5 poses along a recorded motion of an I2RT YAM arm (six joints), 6.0 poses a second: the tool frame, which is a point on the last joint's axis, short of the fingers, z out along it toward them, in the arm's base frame.
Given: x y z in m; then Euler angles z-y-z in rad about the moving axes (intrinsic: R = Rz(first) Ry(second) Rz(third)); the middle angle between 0 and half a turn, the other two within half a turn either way.
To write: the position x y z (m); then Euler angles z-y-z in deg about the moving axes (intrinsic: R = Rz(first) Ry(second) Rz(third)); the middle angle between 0 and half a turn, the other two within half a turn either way. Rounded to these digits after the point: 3 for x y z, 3 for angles.
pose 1, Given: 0.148, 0.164, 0.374, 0.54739, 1.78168, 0.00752
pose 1, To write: 0.148, 0.164, 0.374, 31.363, 102.083, 0.431
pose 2, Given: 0.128, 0.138, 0.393, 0.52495, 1.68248, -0.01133
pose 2, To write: 0.128, 0.138, 0.393, 30.077, 96.399, -0.649
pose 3, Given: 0.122, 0.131, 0.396, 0.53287, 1.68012, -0.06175
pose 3, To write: 0.122, 0.131, 0.396, 30.531, 96.264, -3.538
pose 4, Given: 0.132, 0.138, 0.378, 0.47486, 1.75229, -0.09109
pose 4, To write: 0.132, 0.138, 0.378, 27.207, 100.399, -5.219
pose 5, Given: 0.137, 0.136, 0.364, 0.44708, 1.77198, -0.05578
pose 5, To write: 0.137, 0.136, 0.364, 25.616, 101.527, -3.196
